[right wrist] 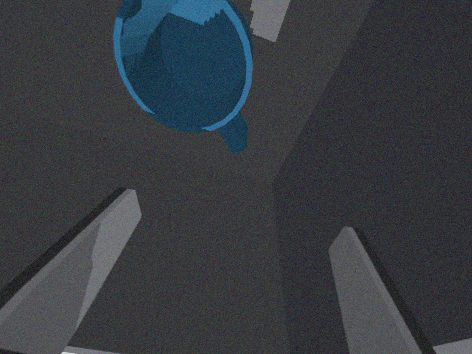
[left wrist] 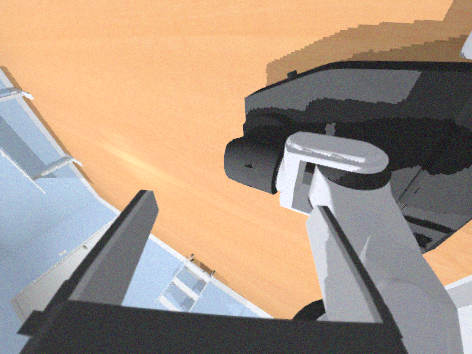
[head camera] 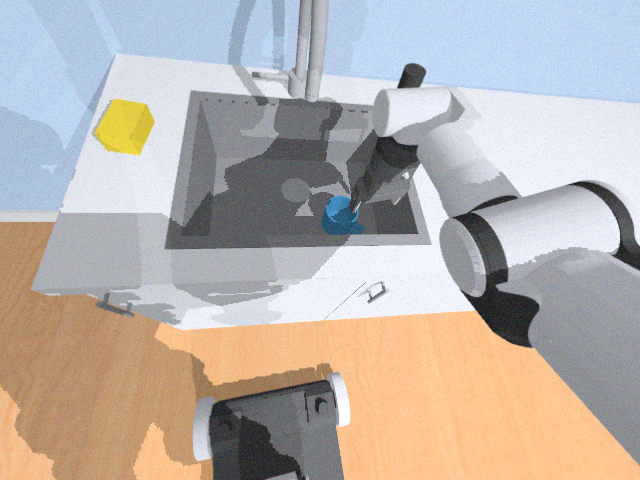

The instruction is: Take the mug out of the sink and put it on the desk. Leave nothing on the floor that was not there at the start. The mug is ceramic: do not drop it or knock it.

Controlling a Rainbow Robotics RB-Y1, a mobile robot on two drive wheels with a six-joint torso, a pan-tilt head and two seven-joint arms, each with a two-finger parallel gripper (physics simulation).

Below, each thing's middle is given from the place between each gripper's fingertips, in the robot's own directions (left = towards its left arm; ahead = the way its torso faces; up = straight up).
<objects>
Now: the blue ceramic mug (head camera: 338, 219) 890 mm ahead of my left hand, 320 mm to the right of it and 150 mm above it.
Now: the blue ceramic mug 120 mm below my right hand, 50 mm to the left of it and 30 mm ahead of it.
</objects>
